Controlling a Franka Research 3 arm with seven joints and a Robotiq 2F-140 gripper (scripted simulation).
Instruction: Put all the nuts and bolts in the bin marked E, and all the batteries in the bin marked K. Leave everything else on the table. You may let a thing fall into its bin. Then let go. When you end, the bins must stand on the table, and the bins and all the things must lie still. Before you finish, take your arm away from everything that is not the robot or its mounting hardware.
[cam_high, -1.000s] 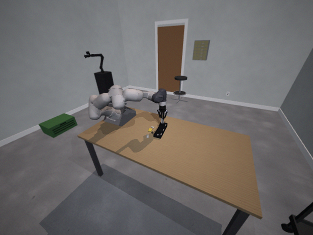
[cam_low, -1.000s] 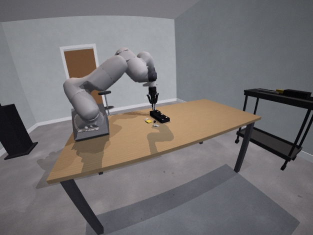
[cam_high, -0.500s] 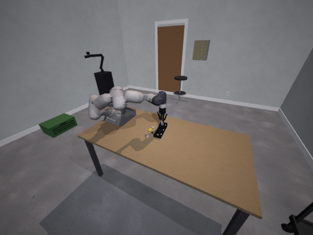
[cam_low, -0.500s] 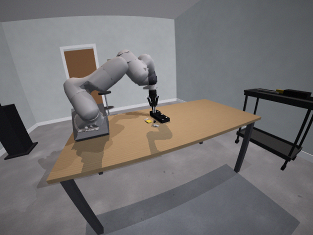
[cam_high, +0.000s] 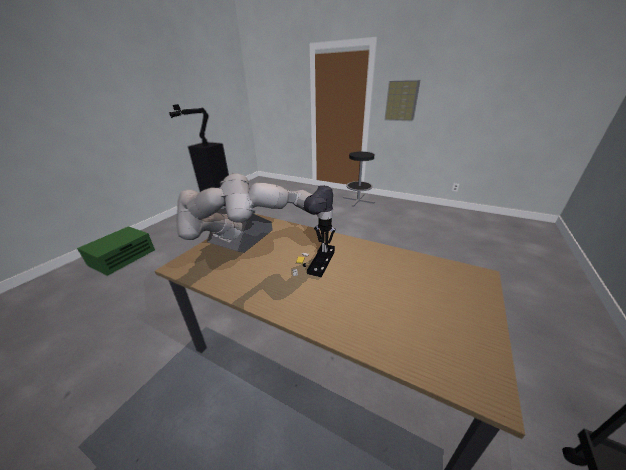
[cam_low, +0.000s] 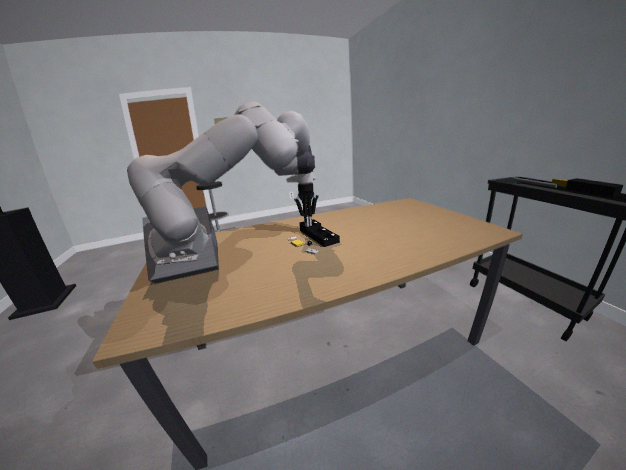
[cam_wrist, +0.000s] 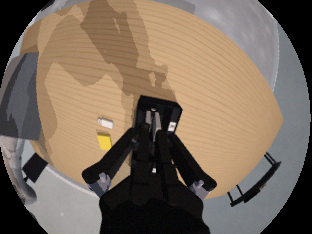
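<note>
Right now the dark piece is 3 cm below my hand. The rest, counted from my hand: yellow piece: 11 cm behind, 12 cm to the right, 5 cm below; then white spotted card: 9 cm behind, 23 cm to the right, 5 cm below.
</note>
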